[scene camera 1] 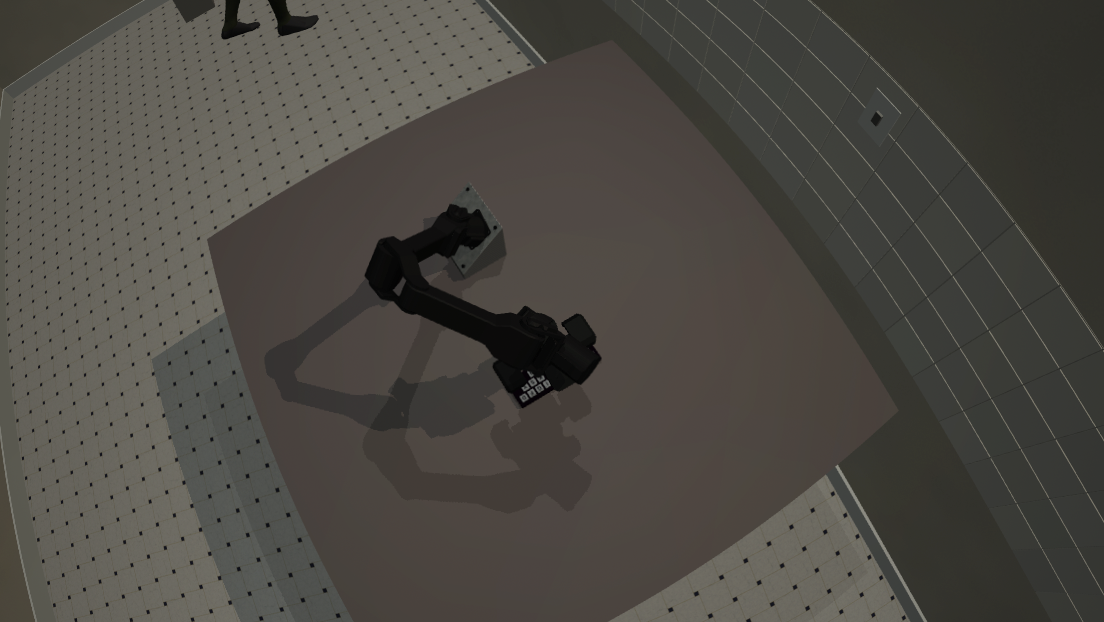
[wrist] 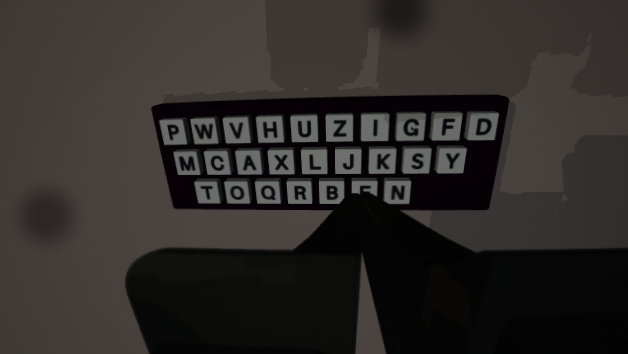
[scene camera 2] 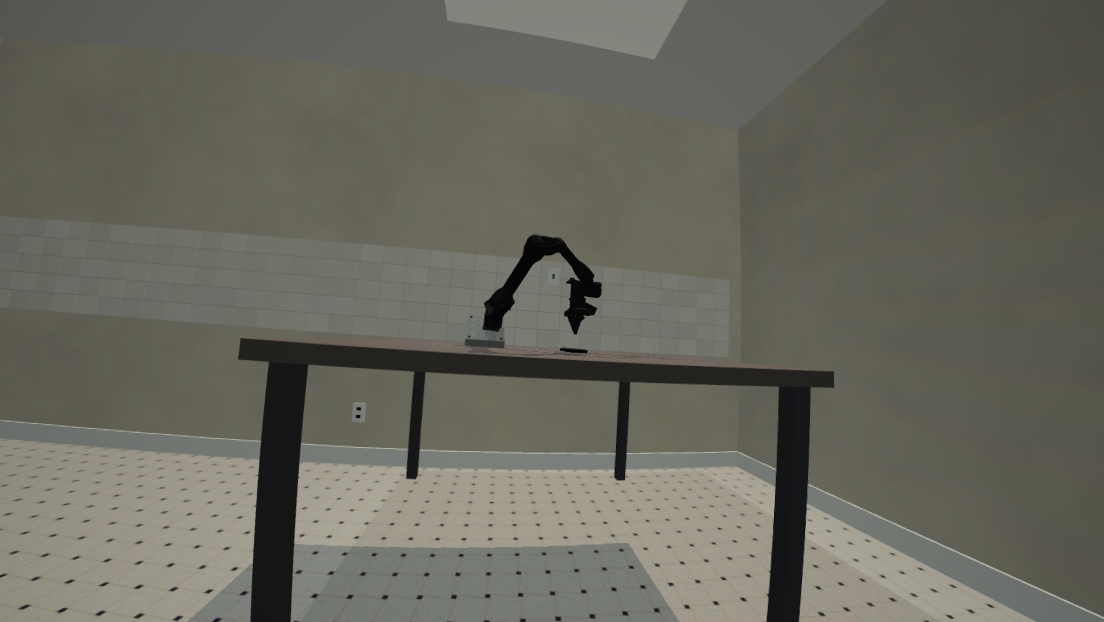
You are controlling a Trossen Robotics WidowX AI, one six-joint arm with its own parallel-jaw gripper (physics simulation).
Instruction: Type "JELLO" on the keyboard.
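Places are measured from the arm's base along level axes (x left, y up, z ahead), in metres.
Pixels of known places: gripper, fingertip midpoint: (wrist: 358, 205) (scene camera 2: 575, 334); arm's base, origin of the base link: (scene camera 1: 475, 229) (scene camera 2: 492, 325).
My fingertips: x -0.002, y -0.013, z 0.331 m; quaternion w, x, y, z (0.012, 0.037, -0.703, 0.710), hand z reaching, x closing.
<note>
For each thing: its top centre in the pictures, then the offset to it from my fingertips.
- black keyboard, middle of its top: (wrist: 322, 162) (scene camera 1: 553, 369) (scene camera 2: 572, 347) dx +0.016, dy -0.055, dz -0.003 m
- J key, middle of its top: (wrist: 348, 162) dx +0.002, dy -0.055, dz -0.002 m
- L key, middle of its top: (wrist: 314, 162) dx +0.020, dy -0.055, dz -0.004 m
- O key, middle of its top: (wrist: 237, 192) dx +0.064, dy -0.055, dz -0.026 m
- E key, middle of its top: (wrist: 364, 192) dx -0.008, dy -0.055, dz -0.019 m
The black keyboard (wrist: 450, 192) (scene camera 2: 573, 350) (scene camera 1: 533, 388) with pale letter keys lies on the table; in scene camera 1 the arm covers part of it. In the wrist view the J key (wrist: 348, 161) and the L key (wrist: 314, 161) are in the middle row, and the O key (wrist: 237, 193) is in the bottom row at the left. The E key (wrist: 364, 186) is in the bottom row between B and N, its lower part hidden by the fingertips. My gripper (wrist: 358, 205) (scene camera 2: 575, 333) is shut and empty, pointing down, with its tips a little above the keyboard.
The brown table (scene camera 1: 695, 270) (scene camera 2: 664, 369) carries the arm's grey base plate (scene camera 1: 463, 266) (scene camera 2: 484, 342). Shadows of the arm fall on the table. A person's feet (scene camera 1: 297, 25) show on the tiled floor beyond the table.
</note>
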